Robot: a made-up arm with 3 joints. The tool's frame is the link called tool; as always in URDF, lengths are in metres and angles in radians. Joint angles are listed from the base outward.
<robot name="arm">
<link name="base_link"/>
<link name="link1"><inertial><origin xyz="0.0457 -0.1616 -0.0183"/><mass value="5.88"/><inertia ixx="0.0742" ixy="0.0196" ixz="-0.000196" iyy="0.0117" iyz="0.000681" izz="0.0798"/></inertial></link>
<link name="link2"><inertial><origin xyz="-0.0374 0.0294 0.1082"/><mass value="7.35"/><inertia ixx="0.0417" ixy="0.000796" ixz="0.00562" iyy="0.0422" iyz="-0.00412" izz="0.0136"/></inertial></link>
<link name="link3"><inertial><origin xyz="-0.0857 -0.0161 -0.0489"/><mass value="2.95"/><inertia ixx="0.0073" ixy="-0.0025" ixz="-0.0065" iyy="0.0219" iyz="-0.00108" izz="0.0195"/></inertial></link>
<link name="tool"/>
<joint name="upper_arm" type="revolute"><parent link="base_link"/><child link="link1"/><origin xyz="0 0 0.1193"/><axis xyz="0 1 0"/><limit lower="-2.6" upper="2.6"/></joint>
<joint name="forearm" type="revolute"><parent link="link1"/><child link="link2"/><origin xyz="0.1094 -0.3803 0.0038"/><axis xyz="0 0 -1"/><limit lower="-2.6" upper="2.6"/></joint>
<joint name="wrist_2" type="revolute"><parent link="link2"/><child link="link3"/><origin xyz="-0.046 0.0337 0.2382"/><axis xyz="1 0 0"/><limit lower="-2.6" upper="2.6"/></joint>
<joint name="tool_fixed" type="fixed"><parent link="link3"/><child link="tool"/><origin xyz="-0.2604 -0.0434 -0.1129"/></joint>
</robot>
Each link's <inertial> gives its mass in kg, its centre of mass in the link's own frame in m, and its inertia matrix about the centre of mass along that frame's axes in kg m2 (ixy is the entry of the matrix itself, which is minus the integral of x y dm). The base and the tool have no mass. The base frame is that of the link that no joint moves.
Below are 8 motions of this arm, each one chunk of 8 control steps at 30 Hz.
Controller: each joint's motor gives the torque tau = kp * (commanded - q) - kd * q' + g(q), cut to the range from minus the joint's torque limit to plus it. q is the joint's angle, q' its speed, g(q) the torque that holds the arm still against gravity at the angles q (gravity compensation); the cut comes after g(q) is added. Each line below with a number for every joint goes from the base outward.
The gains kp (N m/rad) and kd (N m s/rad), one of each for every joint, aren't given. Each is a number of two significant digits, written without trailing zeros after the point. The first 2 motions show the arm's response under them.
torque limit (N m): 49 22 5.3
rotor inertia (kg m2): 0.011 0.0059 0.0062
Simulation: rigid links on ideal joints. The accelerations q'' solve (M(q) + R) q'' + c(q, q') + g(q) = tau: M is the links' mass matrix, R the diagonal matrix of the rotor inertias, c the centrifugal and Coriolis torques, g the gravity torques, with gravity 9.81 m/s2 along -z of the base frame. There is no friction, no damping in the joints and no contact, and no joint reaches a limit. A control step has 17 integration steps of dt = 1/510 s. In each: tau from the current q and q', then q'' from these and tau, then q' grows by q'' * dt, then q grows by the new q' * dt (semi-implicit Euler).
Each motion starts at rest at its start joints. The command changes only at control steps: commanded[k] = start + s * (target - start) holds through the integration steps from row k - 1 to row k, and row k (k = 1, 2, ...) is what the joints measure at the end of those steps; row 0 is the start. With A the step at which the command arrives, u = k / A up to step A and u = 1 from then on. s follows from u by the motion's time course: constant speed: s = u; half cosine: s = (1 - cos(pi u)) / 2; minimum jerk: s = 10 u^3 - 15 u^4 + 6 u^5; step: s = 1 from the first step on.
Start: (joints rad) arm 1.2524 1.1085 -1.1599
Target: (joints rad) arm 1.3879 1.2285 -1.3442
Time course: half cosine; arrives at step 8
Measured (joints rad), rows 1 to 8:
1: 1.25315 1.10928 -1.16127
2: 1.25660 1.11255 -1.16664
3: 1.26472 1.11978 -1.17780
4: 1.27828 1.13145 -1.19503
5: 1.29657 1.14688 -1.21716
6: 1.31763 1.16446 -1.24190
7: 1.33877 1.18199 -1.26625
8: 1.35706 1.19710 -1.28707
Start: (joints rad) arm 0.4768 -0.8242 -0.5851
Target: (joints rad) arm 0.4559 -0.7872 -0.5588
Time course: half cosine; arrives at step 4
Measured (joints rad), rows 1 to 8:
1: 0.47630 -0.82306 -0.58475
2: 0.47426 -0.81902 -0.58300
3: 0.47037 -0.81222 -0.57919
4: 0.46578 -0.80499 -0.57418
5: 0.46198 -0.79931 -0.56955
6: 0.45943 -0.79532 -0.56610
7: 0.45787 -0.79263 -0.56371
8: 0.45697 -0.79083 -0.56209
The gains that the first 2 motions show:
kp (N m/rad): 200 110 16
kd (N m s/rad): 18 11 1.9
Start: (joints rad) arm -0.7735 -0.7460 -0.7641
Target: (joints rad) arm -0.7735 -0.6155 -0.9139
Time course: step
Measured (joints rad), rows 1 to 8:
1: -0.77112 -0.71406 -0.79875
2: -0.77190 -0.68457 -0.82832
3: -0.77311 -0.66345 -0.84992
4: -0.77387 -0.64870 -0.86604
5: -0.77419 -0.63847 -0.87815
6: -0.77424 -0.63140 -0.88724
7: -0.77417 -0.62652 -0.89406
8: -0.77405 -0.62314 -0.89915

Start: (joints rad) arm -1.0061 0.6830 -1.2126
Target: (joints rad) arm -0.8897 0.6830 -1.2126
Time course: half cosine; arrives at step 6
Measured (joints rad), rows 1 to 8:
1: -1.00469 0.68260 -1.21236
2: -0.99884 0.68158 -1.21174
3: -0.98646 0.68049 -1.21109
4: -0.96807 0.67999 -1.21085
5: -0.94676 0.68046 -1.21123
6: -0.92712 0.68187 -1.21218
7: -0.91235 0.68347 -1.21319
8: -0.90265 0.68448 -1.21381

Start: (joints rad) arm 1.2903 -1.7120 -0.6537
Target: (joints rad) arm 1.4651 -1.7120 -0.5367
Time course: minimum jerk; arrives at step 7
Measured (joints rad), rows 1 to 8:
1: 1.29105 -1.71176 -0.65329
2: 1.29598 -1.71056 -0.65053
3: 1.30942 -1.70865 -0.64282
4: 1.33296 -1.70719 -0.62932
5: 1.36363 -1.70728 -0.61182
6: 1.39506 -1.70919 -0.59390
7: 1.42091 -1.71204 -0.57887
8: 1.43898 -1.71426 -0.56764

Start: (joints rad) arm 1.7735 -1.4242 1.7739
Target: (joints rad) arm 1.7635 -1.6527 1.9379
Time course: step
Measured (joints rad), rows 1 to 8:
1: 1.76330 -1.47742 1.80850
2: 1.76199 -1.52901 1.84178
3: 1.76400 -1.56720 1.86707
4: 1.76591 -1.59431 1.88589
5: 1.76692 -1.61308 1.89979
6: 1.76712 -1.62588 1.90999
7: 1.76682 -1.63453 1.91747
8: 1.76629 -1.64035 1.92294

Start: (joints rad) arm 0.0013 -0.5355 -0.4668
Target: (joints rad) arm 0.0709 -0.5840 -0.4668
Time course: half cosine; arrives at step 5
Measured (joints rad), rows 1 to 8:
1: 0.00260 -0.53648 -0.46623
2: 0.00778 -0.54013 -0.46488
3: 0.01798 -0.54696 -0.46370
4: 0.03152 -0.55577 -0.46362
5: 0.04465 -0.56418 -0.46494
6: 0.05454 -0.57060 -0.46672
7: 0.06101 -0.57507 -0.46790
8: 0.06501 -0.57807 -0.46843

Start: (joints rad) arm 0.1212 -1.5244 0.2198
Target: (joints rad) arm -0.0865 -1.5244 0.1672
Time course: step
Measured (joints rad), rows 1 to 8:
1: 0.07863 -1.53549 0.19735
2: 0.02522 -1.53357 0.18402
3: -0.01578 -1.52815 0.18199
4: -0.04343 -1.52393 0.18216
5: -0.06088 -1.52167 0.18165
6: -0.07146 -1.52089 0.18019
7: -0.07771 -1.52096 0.17819
8: -0.08136 -1.52143 0.17610

